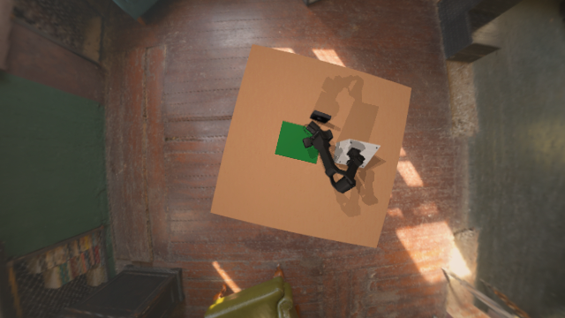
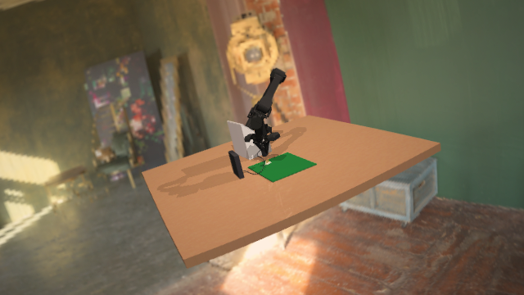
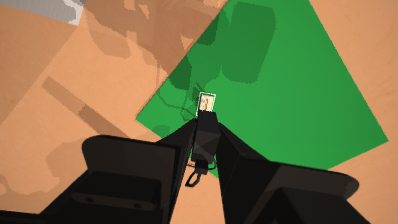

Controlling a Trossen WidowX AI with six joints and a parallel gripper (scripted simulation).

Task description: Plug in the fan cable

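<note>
The green board is 9 cm ahead of my gripper tip, 8 cm below it and 3 cm to the left of it. Also, from my gripper tip: black fan plug 1 cm to the right, 1 cm above; black fan 16 cm to the right, 1 cm ahead.
</note>
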